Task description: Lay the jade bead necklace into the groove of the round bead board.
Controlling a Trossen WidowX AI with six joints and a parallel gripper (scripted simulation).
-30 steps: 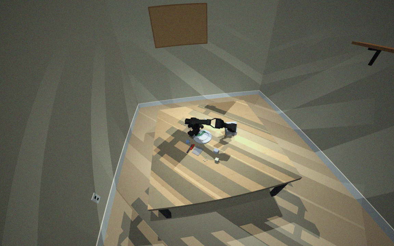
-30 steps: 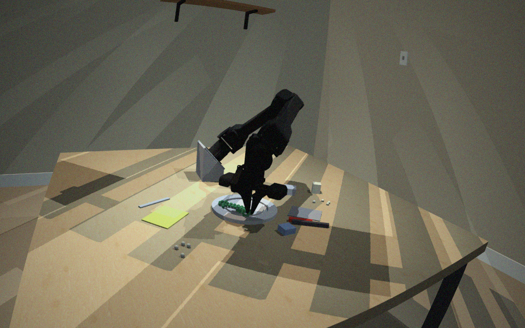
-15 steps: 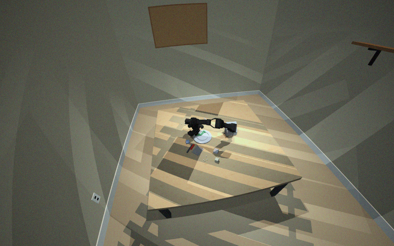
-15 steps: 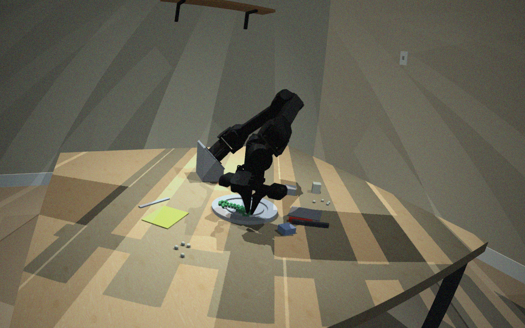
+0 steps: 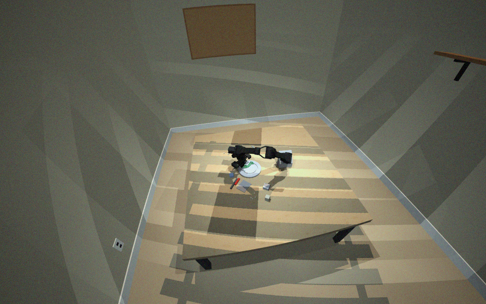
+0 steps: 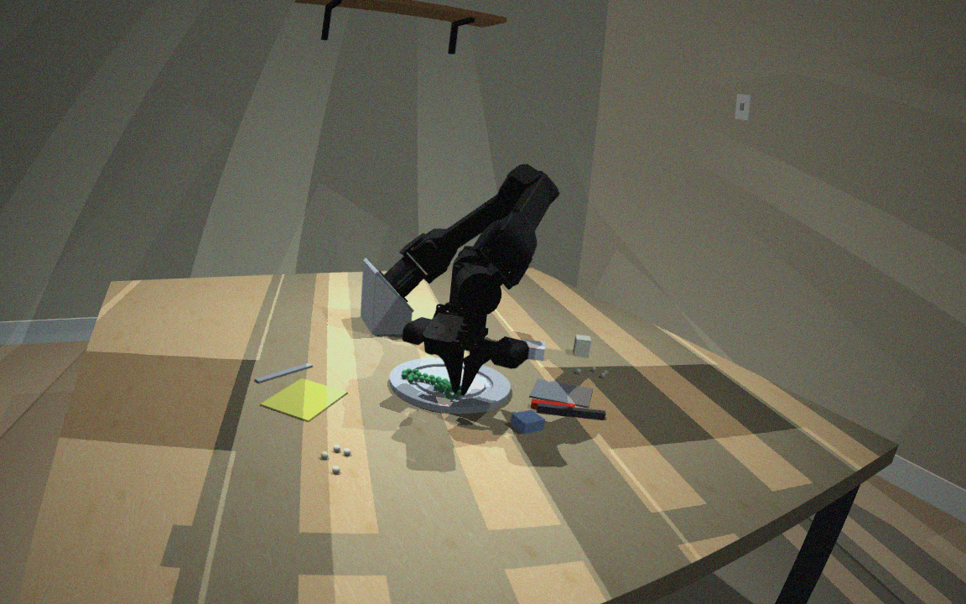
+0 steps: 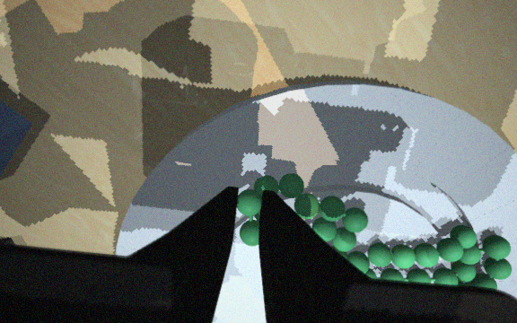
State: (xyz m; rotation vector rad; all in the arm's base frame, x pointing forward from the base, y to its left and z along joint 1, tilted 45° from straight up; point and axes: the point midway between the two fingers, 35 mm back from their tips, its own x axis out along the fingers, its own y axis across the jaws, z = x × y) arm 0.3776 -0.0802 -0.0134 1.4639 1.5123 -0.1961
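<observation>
Right now the round grey bead board is 60 mm behind my gripper tip, 20 mm to the left of it and 10 mm below it. Also, from my gripper tip: grey plate (30 mm ahead, 190 mm to the left, 20 mm below); then blue block (100 mm ahead, 50 mm to the left, 10 mm below); then red and black pen (90 mm ahead, 140 mm to the left, 10 mm below).
</observation>
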